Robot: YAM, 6 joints.
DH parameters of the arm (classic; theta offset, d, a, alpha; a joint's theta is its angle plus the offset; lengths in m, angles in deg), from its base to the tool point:
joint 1: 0 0.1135 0.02 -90
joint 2: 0 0 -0.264 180
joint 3: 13.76 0 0.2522 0
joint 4: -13.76 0 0.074 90
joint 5: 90 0 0 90
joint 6: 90 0.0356 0 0
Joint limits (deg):
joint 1: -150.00..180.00
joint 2: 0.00..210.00
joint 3: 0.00..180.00
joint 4: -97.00..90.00
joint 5: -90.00..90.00
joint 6: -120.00..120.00
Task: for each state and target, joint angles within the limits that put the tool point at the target. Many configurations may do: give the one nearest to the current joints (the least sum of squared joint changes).
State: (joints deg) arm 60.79 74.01 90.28 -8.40 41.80 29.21
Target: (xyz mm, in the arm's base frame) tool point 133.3 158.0 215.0
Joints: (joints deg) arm 56.62 63.91 38.28 -31.28 43.22 29.21
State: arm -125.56 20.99 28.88 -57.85 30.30 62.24
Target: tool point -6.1 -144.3 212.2
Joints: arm -87.52 44.89 31.65 -43.60 20.29 62.24
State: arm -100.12 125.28 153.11 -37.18 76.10 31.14
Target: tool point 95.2 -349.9 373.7
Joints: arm -69.34 103.50 107.52 -65.96 74.87 31.14
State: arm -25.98 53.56 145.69 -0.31 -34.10 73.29
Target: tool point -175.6 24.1 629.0
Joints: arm -1.44 39.75 123.11 -14.90 -33.53 73.29
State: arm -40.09 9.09 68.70 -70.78 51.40 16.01
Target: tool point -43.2 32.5 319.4
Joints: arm -61.38 3.82 56.26 -77.11 38.89 16.01
